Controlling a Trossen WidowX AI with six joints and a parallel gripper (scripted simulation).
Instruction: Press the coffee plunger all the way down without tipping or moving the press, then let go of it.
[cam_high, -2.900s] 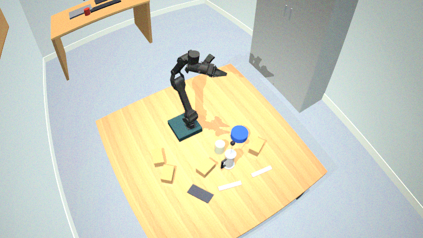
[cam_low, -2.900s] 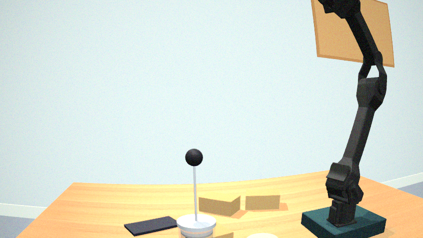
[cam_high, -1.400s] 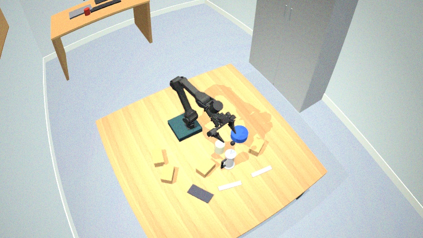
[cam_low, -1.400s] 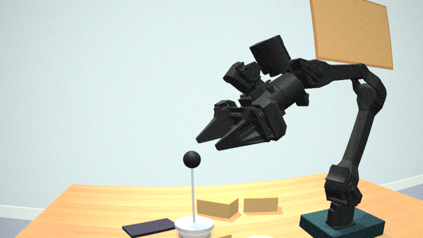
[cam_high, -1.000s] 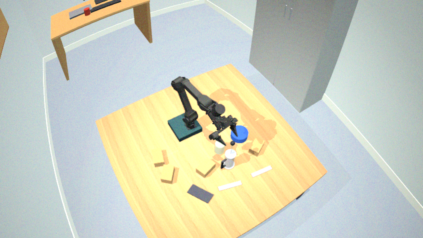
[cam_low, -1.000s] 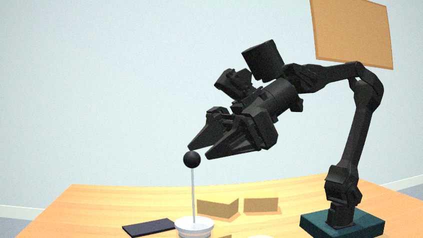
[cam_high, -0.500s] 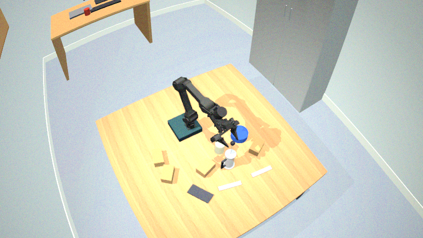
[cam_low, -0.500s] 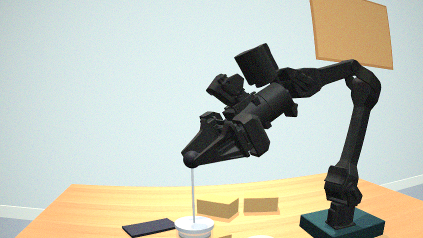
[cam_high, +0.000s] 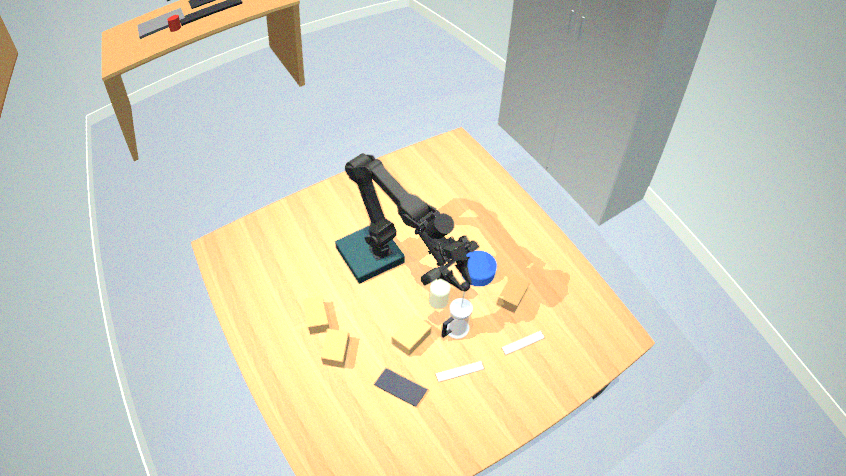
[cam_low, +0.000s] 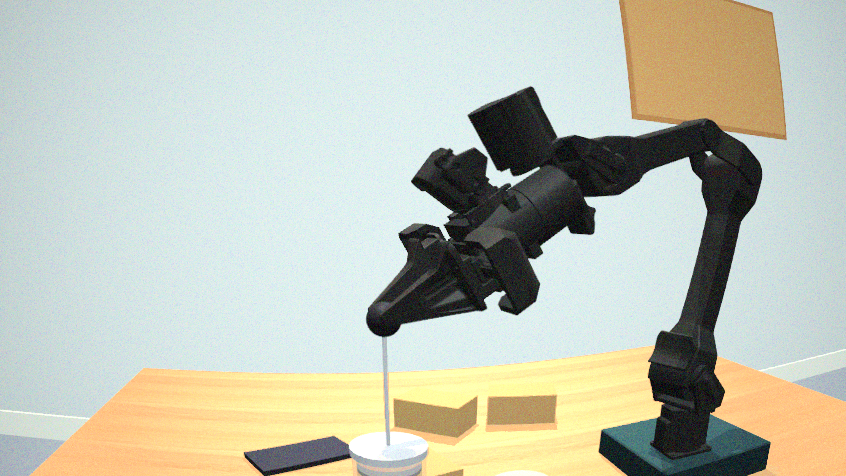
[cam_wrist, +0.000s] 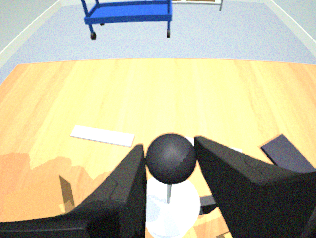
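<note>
Now: gripper tip 20 mm to the left of the coffee press and 130 mm above it. The rest, counted from my gripper tip: blue disc: 170 mm behind, 180 mm to the left, 230 mm below.
</note>
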